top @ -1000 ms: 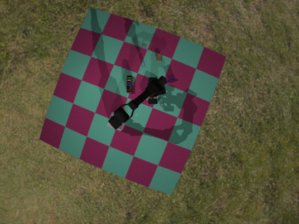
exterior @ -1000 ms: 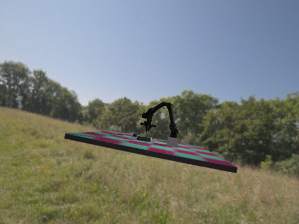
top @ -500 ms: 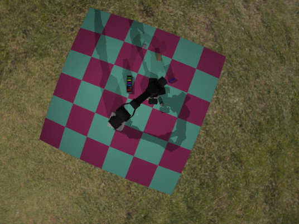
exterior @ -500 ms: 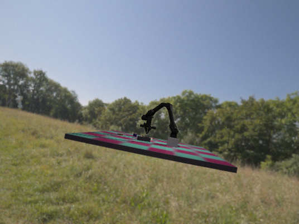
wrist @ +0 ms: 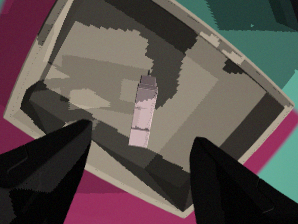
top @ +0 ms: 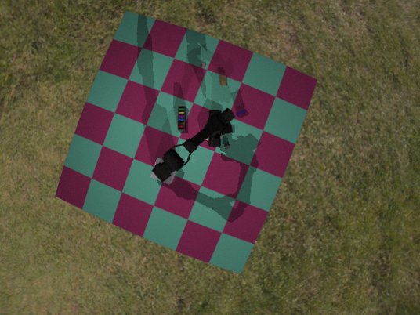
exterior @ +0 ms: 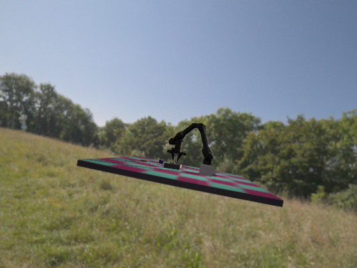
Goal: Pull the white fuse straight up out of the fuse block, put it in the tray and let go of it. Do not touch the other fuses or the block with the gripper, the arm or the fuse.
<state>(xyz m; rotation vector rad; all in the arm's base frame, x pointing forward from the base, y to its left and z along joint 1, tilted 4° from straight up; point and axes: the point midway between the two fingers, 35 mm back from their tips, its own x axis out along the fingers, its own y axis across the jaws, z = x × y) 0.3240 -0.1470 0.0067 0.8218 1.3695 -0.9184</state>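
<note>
The white fuse lies 3 cm below my gripper tip. Also, from my gripper tip: small grey cube 11 cm to the right, 5 cm below, 5 cm behind; beige tray 5 cm below; brown block 29 cm ahead, 9 cm to the left, 5 cm below.
</note>
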